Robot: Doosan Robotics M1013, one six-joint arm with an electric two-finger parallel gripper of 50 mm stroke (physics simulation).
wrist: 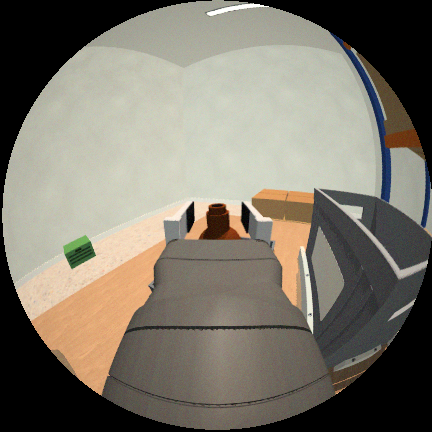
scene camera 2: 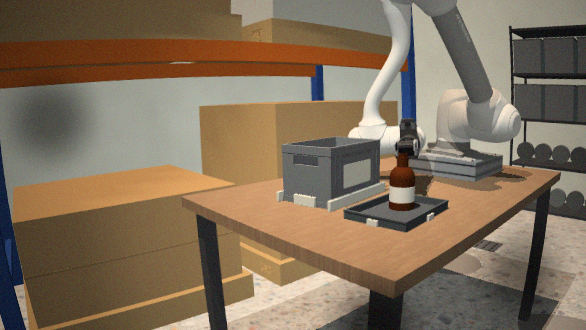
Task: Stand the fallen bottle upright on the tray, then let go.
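Seen in the pictures: gripper, between the fingertips: [wrist: 217,210] [scene camera 2: 404,147]; arm's base, origin of its link: [scene camera 2: 452,153].
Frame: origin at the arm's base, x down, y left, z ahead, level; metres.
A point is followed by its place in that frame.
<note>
The brown bottle [scene camera 2: 402,177] {x -0.020, y 0.211, z 0.658 m} [wrist: 218,231] {x -0.046, y 0.181, z 0.616 m} with a white label stands upright on the dark tray [scene camera 2: 392,224] {x 0.066, y 0.283, z 0.788 m}, inside its low rim. My gripper [scene camera 2: 407,149] {x -0.090, y 0.158, z 0.580 m} [wrist: 217,210] {x -0.090, y 0.158, z 0.580 m} is open. In the scene view it is at the height of the bottle's neck, behind it. In the wrist view the neck and shoulder show ahead in the gap between the spread fingers, with space on both sides. The arm's cover hides the lower bottle and most of the tray in that view.
A grey crate [scene camera 2: 307,177] {x -0.004, y -0.038, z 0.786 m} [wrist: 350,250] {x -0.069, y 0.013, z 0.579 m} stands beside the tray on the wooden table [scene camera 2: 280,225] {x 0.080, y 0.063, z 0.960 m}, with white strips [scene camera 2: 357,196] {x 0.063, y 0.038, z 0.653 m} [wrist: 307,285] {x 0.049, y 0.034, z 0.653 m} along its base. In the wrist view it is close on the right. A blue and orange rack [scene camera 2: 150,52] and large cardboard boxes [scene camera 2: 125,200] are beyond the table.
</note>
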